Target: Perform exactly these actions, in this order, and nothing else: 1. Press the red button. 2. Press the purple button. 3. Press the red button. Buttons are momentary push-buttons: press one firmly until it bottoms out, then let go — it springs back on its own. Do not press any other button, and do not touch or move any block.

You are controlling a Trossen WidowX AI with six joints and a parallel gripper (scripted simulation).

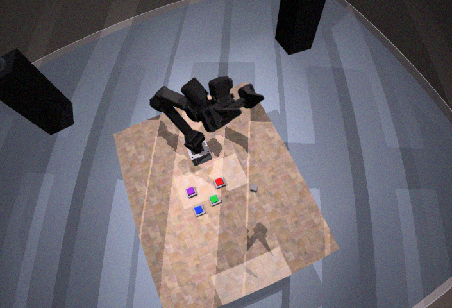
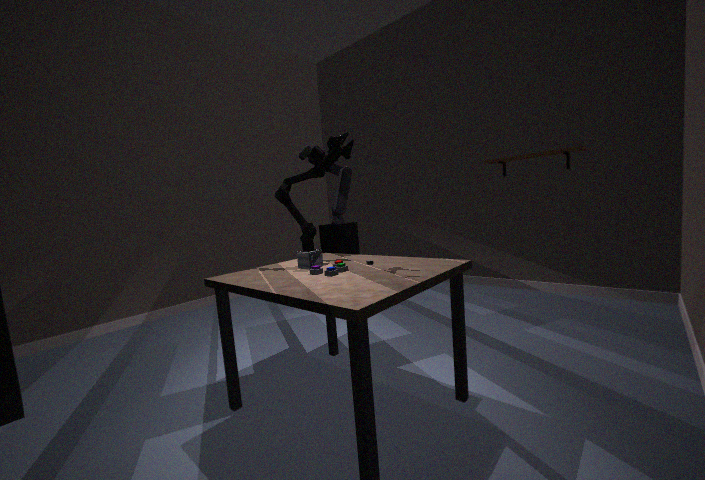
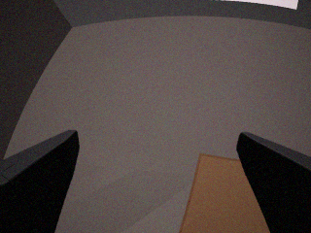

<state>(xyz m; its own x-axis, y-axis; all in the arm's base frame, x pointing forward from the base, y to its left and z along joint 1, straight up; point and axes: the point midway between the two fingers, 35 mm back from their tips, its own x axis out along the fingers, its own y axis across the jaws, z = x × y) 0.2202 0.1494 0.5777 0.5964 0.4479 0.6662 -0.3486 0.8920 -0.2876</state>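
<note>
My gripper tip is now 50 mm past the red button, 120 mm to the left of it and 660 mm above it. The rest, counted from my gripper tip: blue button (40 mm ahead, 270 mm to the right, 660 mm below); green button (20 mm ahead, 180 mm to the right, 660 mm below); small grey block (40 mm ahead, 30 mm to the left, 690 mm below).
</note>
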